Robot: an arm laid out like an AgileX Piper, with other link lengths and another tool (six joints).
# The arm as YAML. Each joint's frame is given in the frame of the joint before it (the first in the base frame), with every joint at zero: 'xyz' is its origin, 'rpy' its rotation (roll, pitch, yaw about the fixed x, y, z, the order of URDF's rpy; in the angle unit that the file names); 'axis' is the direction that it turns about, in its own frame. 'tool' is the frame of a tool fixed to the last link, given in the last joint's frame.
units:
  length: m
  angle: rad
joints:
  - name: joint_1
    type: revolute
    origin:
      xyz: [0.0, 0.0, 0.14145]
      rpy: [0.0, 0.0, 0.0]
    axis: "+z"
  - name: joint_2
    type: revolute
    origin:
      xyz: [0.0, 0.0, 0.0]
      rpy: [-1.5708, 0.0, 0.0]
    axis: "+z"
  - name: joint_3
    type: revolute
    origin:
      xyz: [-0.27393, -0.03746, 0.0]
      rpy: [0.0, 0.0, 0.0]
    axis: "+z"
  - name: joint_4
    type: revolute
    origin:
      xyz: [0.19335, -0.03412, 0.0]
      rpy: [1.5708, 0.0, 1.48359]
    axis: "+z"
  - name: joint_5
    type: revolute
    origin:
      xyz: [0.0, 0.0, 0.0]
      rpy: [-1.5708, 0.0, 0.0]
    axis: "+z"
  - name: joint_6
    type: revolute
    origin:
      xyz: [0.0, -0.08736, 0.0]
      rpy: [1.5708, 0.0, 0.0]
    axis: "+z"
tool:
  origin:
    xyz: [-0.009, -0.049, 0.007]
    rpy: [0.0, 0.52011, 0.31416]
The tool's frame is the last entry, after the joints.
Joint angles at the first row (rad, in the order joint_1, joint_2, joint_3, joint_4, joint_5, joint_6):
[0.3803 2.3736 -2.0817 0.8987 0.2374 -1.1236]
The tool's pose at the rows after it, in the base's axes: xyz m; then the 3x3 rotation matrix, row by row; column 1 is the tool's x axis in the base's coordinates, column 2 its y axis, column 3 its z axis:
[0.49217 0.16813 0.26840], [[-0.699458 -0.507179 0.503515], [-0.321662 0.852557 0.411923], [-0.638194 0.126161 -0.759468]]
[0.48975 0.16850 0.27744], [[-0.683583 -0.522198 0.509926], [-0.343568 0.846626 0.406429], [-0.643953 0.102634 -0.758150]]
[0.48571 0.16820 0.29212], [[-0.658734 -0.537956 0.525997], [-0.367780 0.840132 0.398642], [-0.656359 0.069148 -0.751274]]
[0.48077 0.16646 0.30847], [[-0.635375 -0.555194 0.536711], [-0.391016 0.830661 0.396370], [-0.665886 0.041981 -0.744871]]
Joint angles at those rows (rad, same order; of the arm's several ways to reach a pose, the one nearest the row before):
[0.3803 2.3681 -2.0817 0.8908 0.2456 -1.1254]
[0.3803 2.3501 -2.0817 0.8657 0.2598 -1.1253]
[0.3803 2.3212 -2.0818 0.8329 0.2736 -1.1253]
[0.3766 2.2867 -2.0818 0.8057 0.2999 -1.1253]

